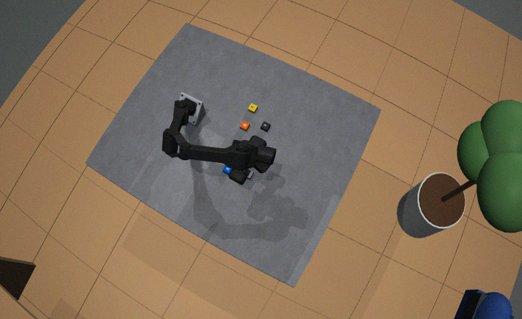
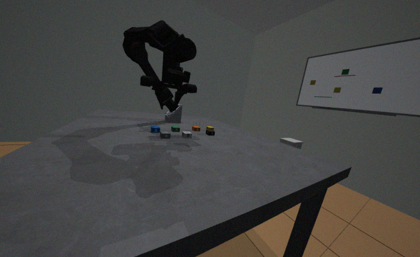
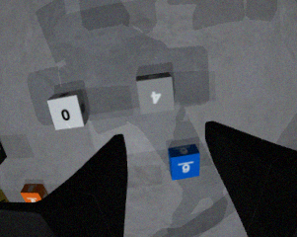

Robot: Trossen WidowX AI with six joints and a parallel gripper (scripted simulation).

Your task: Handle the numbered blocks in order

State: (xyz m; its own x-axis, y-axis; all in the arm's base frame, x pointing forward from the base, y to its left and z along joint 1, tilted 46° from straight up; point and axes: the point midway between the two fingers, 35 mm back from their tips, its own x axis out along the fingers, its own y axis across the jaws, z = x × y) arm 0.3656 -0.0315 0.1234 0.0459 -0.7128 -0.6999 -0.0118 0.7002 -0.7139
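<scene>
Now: gripper tip 10 cm above the grey block marked 4 and 1 cm past it. The rest, counted from my gripper tip: green block marked 2 (11 cm behind, 10 cm below, 6 cm to the left); white block marked 0 (10 cm below, 8 cm to the left, 1 cm behind); blue block (10 cm below, 9 cm behind, 3 cm to the right).
</scene>
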